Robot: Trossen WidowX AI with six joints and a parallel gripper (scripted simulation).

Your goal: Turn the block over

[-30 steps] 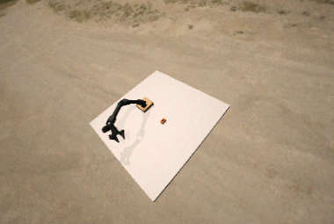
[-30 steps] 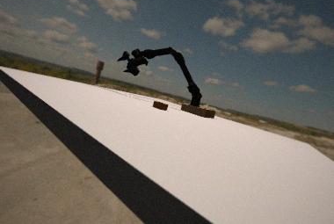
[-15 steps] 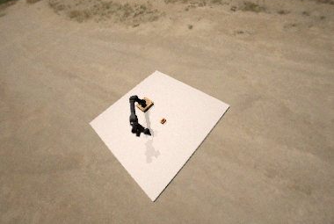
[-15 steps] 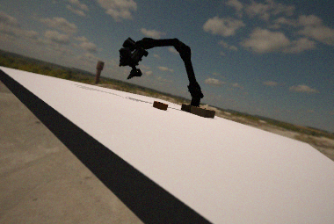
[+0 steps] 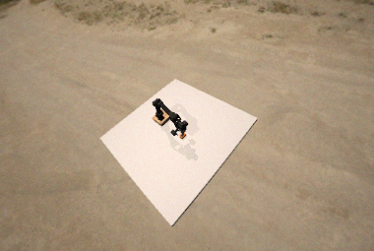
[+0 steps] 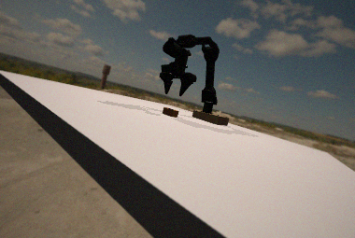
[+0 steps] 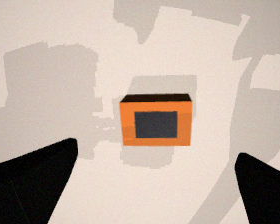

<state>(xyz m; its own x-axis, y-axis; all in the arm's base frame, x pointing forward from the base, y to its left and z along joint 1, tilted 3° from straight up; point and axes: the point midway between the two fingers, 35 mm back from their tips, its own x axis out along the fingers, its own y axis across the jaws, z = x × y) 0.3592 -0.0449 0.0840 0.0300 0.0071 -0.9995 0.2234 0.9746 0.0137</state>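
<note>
The orange block is 7 cm below my gripper tip, 1 cm to the left of it and 1 cm behind it.
</note>
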